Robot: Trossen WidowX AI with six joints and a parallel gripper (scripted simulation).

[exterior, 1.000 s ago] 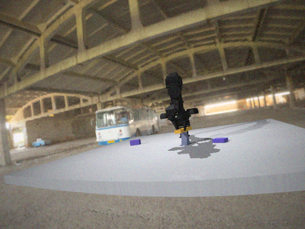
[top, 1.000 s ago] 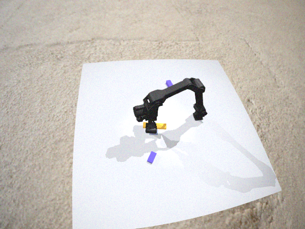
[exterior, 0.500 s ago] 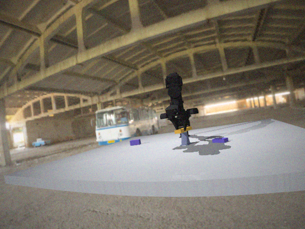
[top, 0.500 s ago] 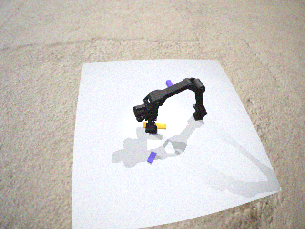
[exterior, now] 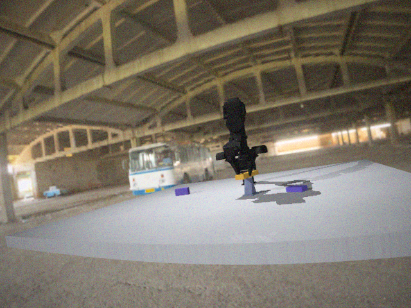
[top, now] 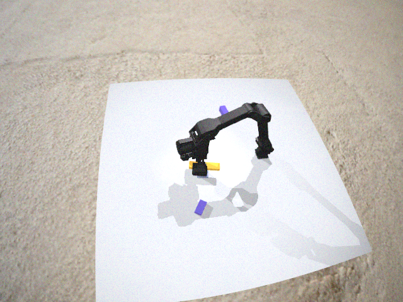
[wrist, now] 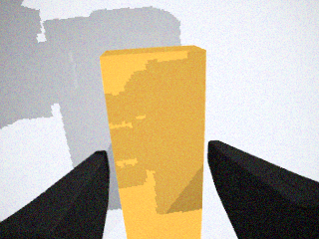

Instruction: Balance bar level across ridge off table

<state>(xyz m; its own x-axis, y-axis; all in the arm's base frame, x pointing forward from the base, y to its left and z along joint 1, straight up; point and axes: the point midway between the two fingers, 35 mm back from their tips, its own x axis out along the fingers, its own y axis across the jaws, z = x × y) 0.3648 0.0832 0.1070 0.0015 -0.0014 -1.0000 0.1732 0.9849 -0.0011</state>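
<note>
The bar lies 30 mm behind my gripper tip.
</note>
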